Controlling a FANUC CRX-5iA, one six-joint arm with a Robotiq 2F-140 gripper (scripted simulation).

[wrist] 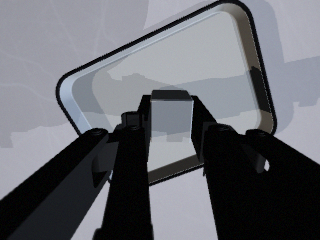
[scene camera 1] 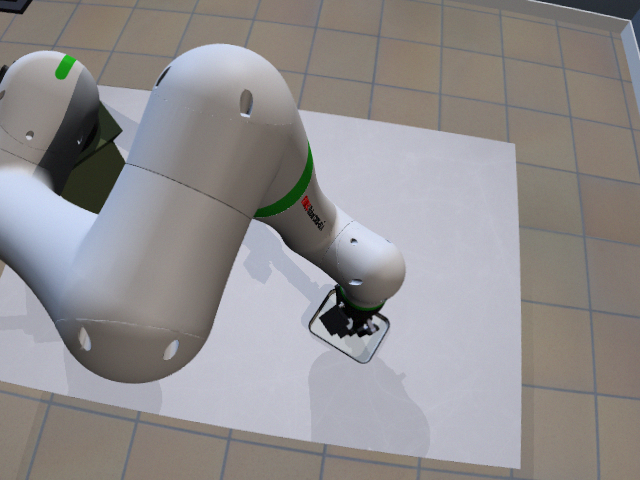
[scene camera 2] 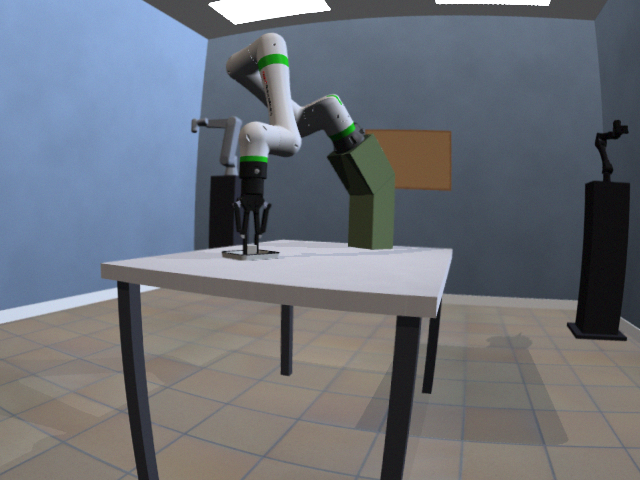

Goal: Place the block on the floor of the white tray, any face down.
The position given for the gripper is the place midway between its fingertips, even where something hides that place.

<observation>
In view: the gripper (scene camera 2: 250,254), a pale grey block (wrist: 171,111) and a white tray (scene camera 1: 362,349).
The white tray is seen too in the wrist view (wrist: 218,58). The gripper shows as well in the wrist view (wrist: 169,109).
</observation>
